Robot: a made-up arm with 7 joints.
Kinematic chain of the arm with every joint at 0, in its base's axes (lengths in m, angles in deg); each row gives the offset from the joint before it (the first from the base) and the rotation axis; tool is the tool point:
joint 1: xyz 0 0 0.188 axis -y
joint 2: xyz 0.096 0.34 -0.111 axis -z
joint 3: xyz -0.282 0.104 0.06 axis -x
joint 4: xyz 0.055 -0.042 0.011 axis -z
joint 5: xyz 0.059 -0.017 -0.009 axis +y
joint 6: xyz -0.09 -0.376 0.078 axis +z
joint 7: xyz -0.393 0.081 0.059 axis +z
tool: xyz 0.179 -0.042 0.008
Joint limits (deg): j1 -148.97..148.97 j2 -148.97..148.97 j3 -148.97..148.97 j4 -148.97..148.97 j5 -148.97..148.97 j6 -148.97..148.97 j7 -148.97..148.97
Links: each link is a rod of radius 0.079 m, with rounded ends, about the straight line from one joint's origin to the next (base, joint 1, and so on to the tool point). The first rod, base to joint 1, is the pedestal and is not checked.
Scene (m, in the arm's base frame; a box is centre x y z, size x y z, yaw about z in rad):
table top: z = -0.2
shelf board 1: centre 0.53 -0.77 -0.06 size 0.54 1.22 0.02 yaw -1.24
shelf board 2: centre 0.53 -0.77 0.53 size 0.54 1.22 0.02 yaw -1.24
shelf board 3: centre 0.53 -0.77 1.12 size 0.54 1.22 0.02 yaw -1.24
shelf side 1: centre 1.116 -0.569 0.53 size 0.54 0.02 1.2 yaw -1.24
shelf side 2: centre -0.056 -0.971 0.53 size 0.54 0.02 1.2 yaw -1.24
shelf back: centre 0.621 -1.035 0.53 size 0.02 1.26 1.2 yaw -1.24
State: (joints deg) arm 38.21 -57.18 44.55 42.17 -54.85 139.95 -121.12
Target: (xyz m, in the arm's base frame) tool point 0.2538 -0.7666 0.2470
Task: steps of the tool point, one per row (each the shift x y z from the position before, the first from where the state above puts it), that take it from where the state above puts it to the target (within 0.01 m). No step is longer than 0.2 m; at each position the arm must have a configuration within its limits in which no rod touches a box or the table.
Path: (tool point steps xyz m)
1: 0.1704 -0.0302 0.0485
2: 0.1680 -0.0401 -0.0251
3: 0.1413 -0.0368 -0.0909
4: 0.0975 -0.0212 -0.1400
5: 0.0462 0.0041 -0.1675
6: 0.0350 -0.1298 0.0381
7: 0.0278 -0.1223 0.0191
8: 0.0323 -0.1056 -0.0109
9: 0.0539 -0.0760 -0.0462

